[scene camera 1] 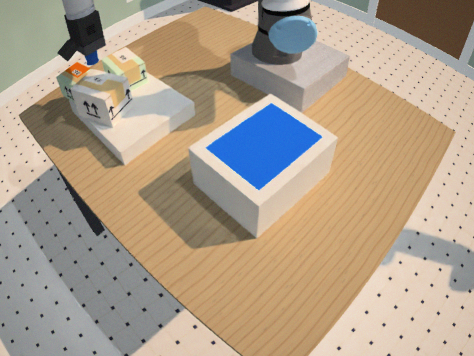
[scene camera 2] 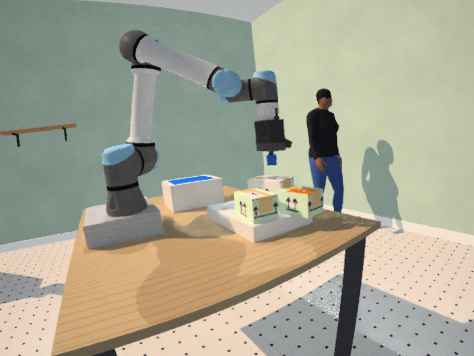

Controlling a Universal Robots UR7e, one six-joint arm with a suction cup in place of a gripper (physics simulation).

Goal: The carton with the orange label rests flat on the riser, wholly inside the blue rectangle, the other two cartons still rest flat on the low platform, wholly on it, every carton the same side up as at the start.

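Where they show: hand at its tool point: (scene camera 1: 92, 61) (scene camera 2: 271, 164); arm's base at its link origin: (scene camera 1: 277, 51) (scene camera 2: 127, 210).
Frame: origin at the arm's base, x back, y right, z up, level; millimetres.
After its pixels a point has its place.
The carton with the orange label (scene camera 1: 66, 86) {x -533, y 345, z 24 mm} (scene camera 2: 301, 203) {x -453, y 391, z 8 mm} stands label up at the outer side of the low platform (scene camera 1: 159, 119) {x -406, y 53, z -35 mm} (scene camera 2: 280, 230) {x -396, y 356, z -71 mm}; in the scene camera 2 view its right end seems to reach past the platform's edge. A white carton (scene camera 1: 95, 104) {x -520, y 171, z 34 mm} (scene camera 2: 270, 181) {x -447, y 253, z 62 mm} stands close beside it, partly covering it in the scene camera 1 view. A pale green carton (scene camera 1: 125, 67) {x -378, y 235, z 41 mm} (scene camera 2: 256, 206) {x -325, y 339, z 17 mm} also stands on the platform. My suction cup (scene camera 1: 92, 63) (scene camera 2: 271, 164) is open, holds nothing and hangs above the cartons, clear of their tops. The blue rectangle (scene camera 1: 265, 145) {x -350, y -244, z 37 mm} (scene camera 2: 191, 180) {x -336, y -206, z 37 mm} on the riser (scene camera 1: 225, 197) {x -466, y -241, z -27 mm} (scene camera 2: 194, 196) {x -318, y -139, z -27 mm} bears no carton.
My arm's grey base block (scene camera 1: 317, 87) {x -31, y -170, z -28 mm} (scene camera 2: 122, 230) {x 34, y 94, z -43 mm} stands on the wooden table (scene camera 1: 320, 240) {x -385, y -437, z -83 mm} (scene camera 2: 200, 270) {x -111, y 407, z -83 mm}, near the riser and platform. A person (scene camera 2: 324, 135) stands beyond the table in the scene camera 2 view.
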